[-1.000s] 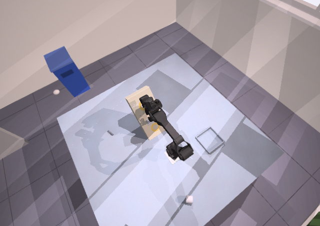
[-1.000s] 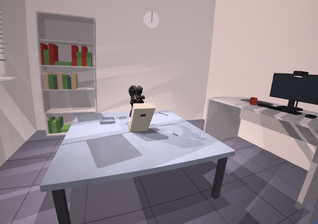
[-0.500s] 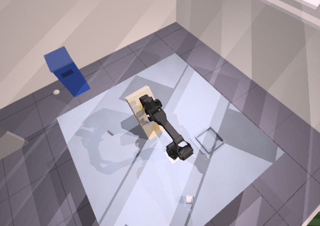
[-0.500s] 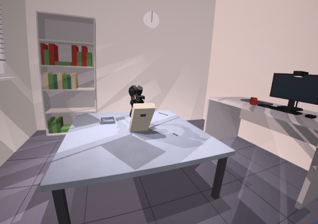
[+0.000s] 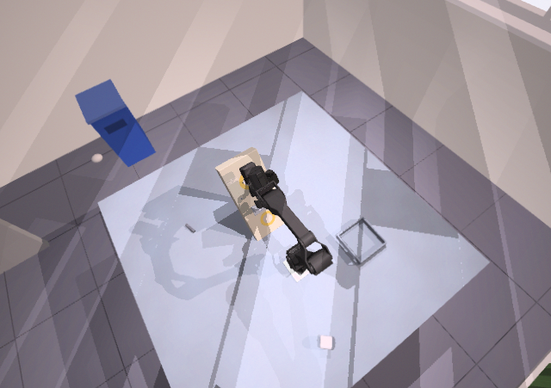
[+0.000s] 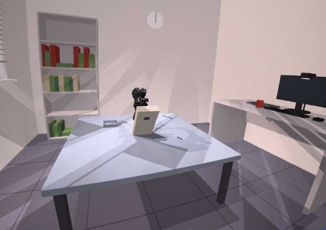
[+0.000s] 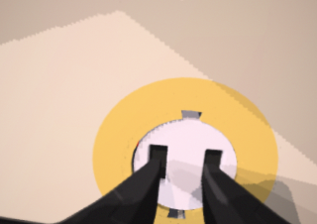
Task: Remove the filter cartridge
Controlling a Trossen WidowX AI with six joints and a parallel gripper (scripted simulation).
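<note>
Right now the round pale grey filter cartridge is 10 mm ahead of my gripper tip and 10 mm below it. From my gripper tip the other things lie so: clear square tray: 470 mm behind, 190 mm to the right, 220 mm below; then dark piece: 140 mm ahead, 290 mm to the left, 230 mm below; then beige service panel: 30 mm behind, 10 mm to the left, 90 mm below.
</note>
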